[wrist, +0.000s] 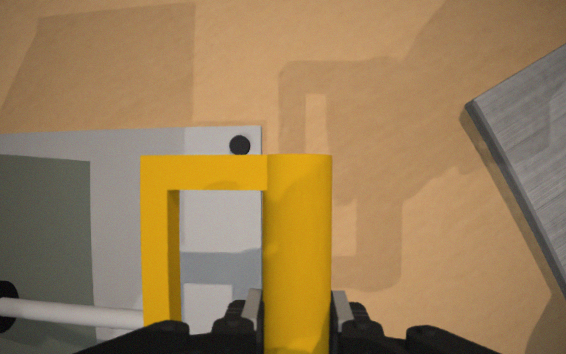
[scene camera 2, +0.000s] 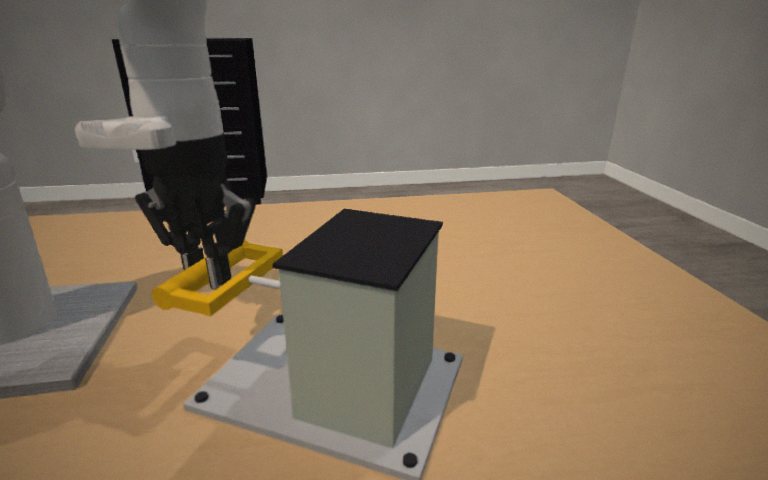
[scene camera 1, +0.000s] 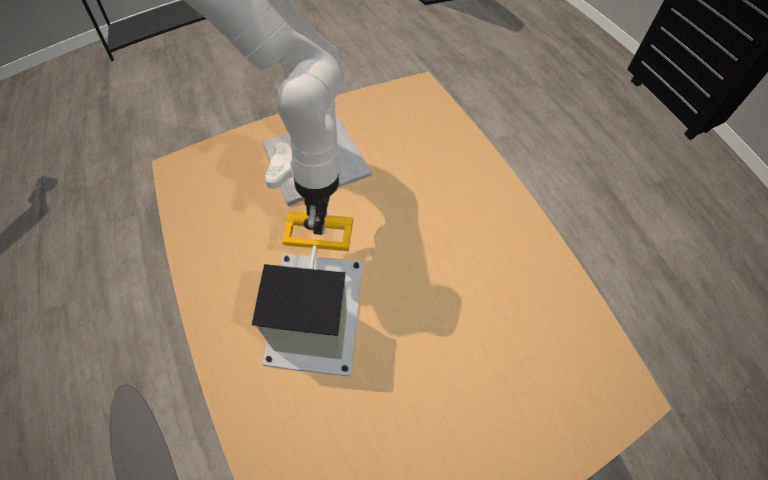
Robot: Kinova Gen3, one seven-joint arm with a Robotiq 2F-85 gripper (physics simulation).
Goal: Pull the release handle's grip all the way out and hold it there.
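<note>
The release handle is a yellow rectangular frame whose thick round grip [scene camera 1: 338,221] [scene camera 2: 176,284] [wrist: 297,225] is the side farthest from the housing. A white rod [scene camera 1: 313,256] [scene camera 2: 264,281] [wrist: 70,313] shows between the frame and the grey-green housing with a black top [scene camera 1: 300,300] [scene camera 2: 342,350] [wrist: 45,225]. My gripper [scene camera 1: 316,225] [scene camera 2: 202,272] [wrist: 296,312] points down and is shut on the round grip, with one finger inside the frame and one outside; both pads meet the grip in the wrist view. The frame hangs level above the mat.
The housing stands on a light grey plate [scene camera 1: 352,316] [scene camera 2: 249,396] [wrist: 135,145] with black bolts at its corners. The arm's grey base plate [scene camera 1: 356,161] [scene camera 2: 90,333] [wrist: 530,150] lies on the grip's side. A black drawer cabinet [scene camera 1: 702,62] [scene camera 2: 240,118] stands off the tan mat.
</note>
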